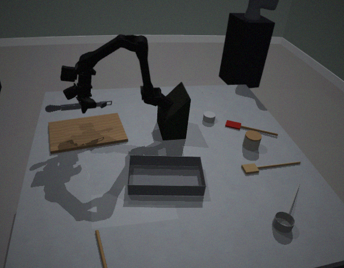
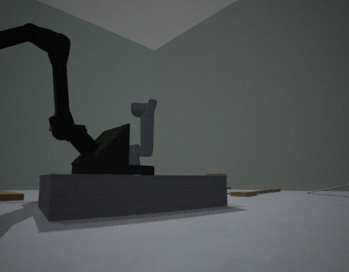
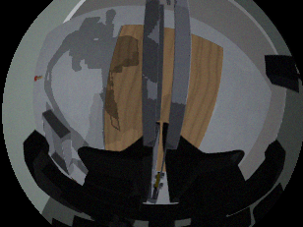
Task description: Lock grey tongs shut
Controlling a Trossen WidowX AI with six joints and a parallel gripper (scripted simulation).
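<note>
Right now the wooden board is 10 mm to the left of my gripper tip and 110 mm below it. From my gripper tip the other things lie so: grey roasting tin 410 mm ahead, 280 mm to the left, 90 mm below; then white puck 30 mm ahead, 650 mm to the left, 100 mm below; then corked jar 290 mm ahead, 770 mm to the left, 80 mm below.
</note>
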